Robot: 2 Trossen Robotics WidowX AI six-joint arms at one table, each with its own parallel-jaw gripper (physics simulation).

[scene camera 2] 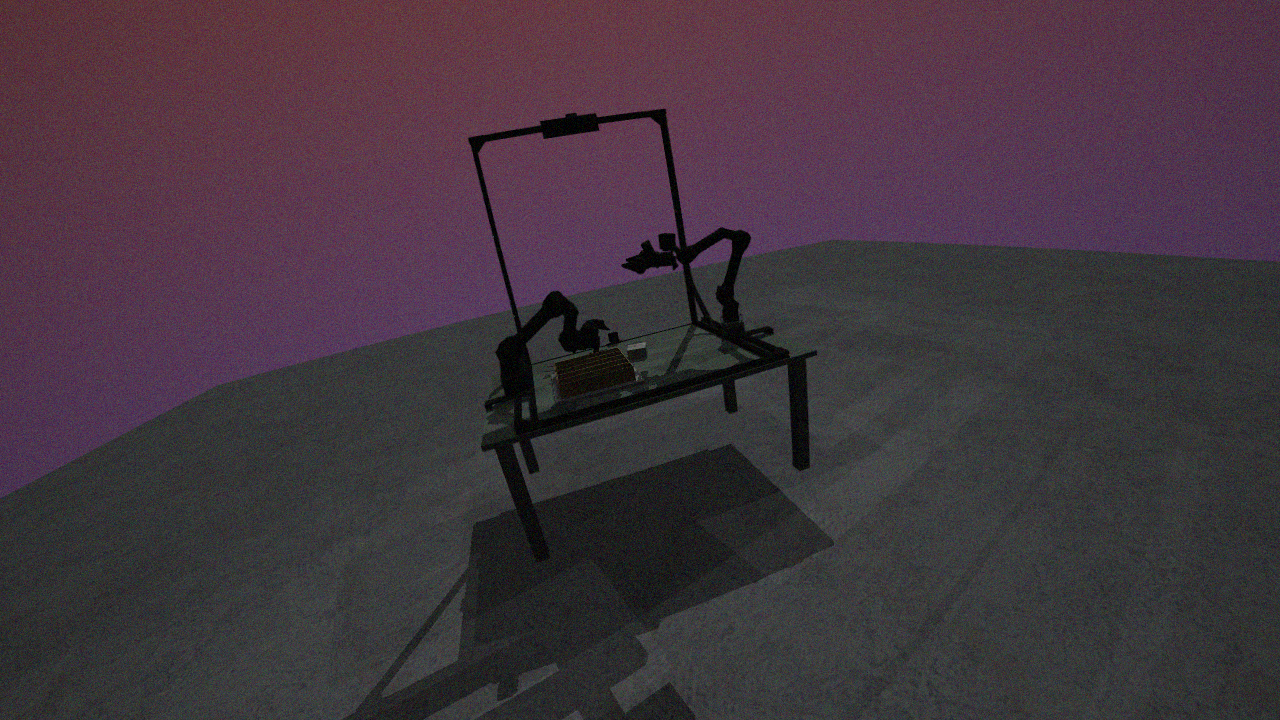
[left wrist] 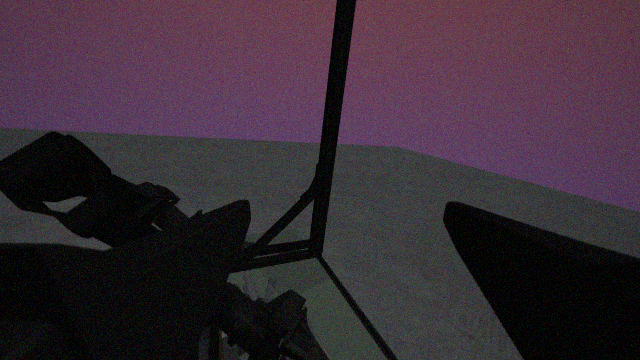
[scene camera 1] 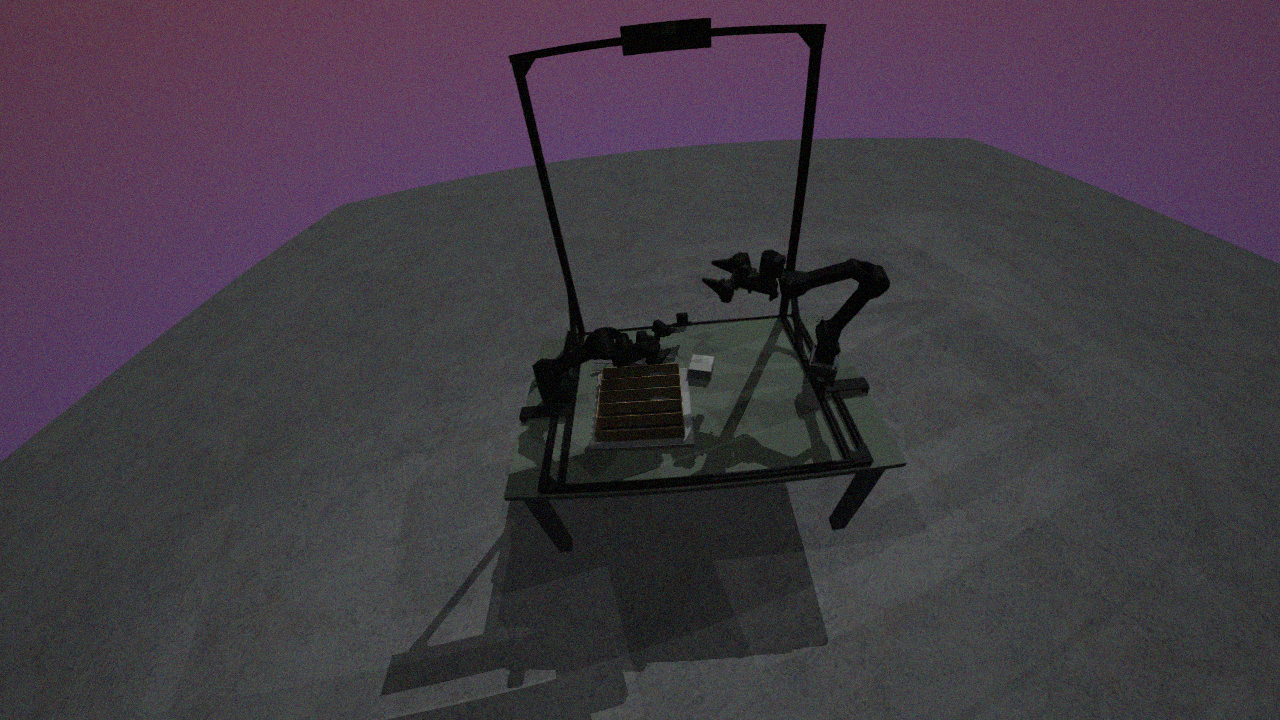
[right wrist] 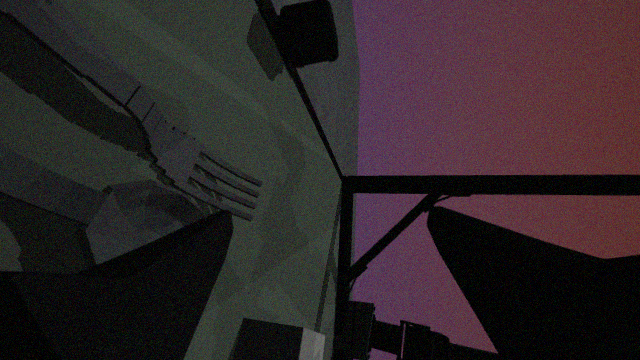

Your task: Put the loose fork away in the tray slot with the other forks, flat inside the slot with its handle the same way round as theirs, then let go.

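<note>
The loose fork point(right wrist: 216, 186) lies flat on the glass table top point(scene camera 1: 752, 429). In the right wrist view its tines point right, just above my right gripper's lower finger. My right gripper point(scene camera 1: 662, 336) point(scene camera 2: 605, 336) point(right wrist: 331, 217) is open and empty. It hangs low over the table behind the far end of the cutlery tray point(scene camera 1: 687, 407), which has several brown slots. My left gripper point(scene camera 1: 719, 275) point(scene camera 2: 633, 263) point(left wrist: 346, 210) is open and empty, high above the table's far right part. The scene is too dark to pick out the forks in the tray.
A small white box point(scene camera 1: 700, 365) point(scene camera 2: 636, 349) sits on the table right of the tray's far end. A small dark block point(scene camera 1: 682, 319) point(right wrist: 308, 32) stands at the table's far edge. The black overhead frame point(scene camera 1: 547, 193) point(left wrist: 331, 118) rises from the back of the table.
</note>
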